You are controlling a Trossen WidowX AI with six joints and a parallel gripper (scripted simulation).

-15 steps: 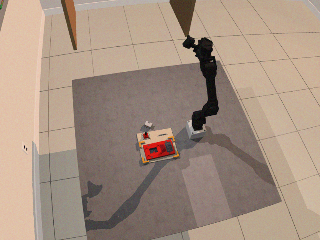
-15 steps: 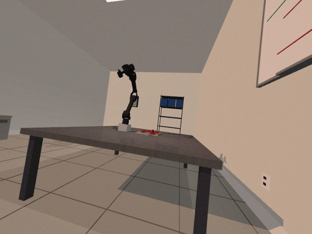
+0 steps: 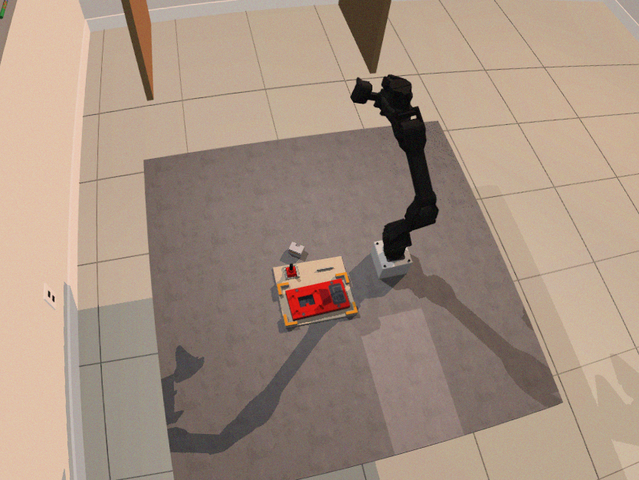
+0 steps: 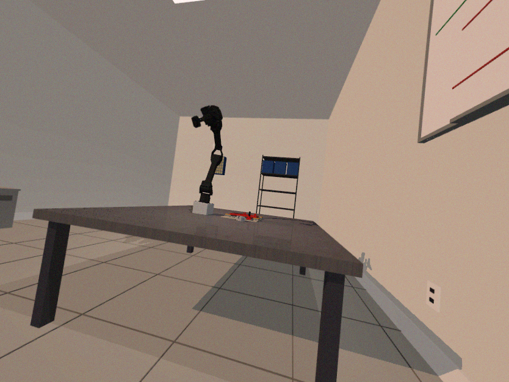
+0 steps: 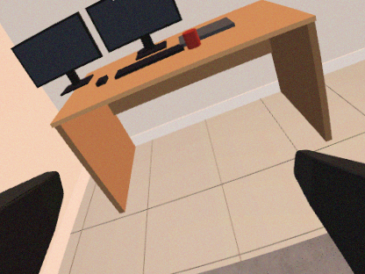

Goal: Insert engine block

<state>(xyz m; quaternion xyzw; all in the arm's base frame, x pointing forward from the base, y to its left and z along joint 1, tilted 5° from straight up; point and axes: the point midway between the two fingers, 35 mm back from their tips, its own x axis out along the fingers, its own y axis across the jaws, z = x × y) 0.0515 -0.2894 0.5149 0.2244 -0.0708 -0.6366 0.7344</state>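
Now: the engine block 23 cm ahead of my gripper tip, 21 cm to the left of it and 58 cm below it. Round my gripper tip: black stick: 26 cm ahead, 30 cm to the left, 56 cm below.
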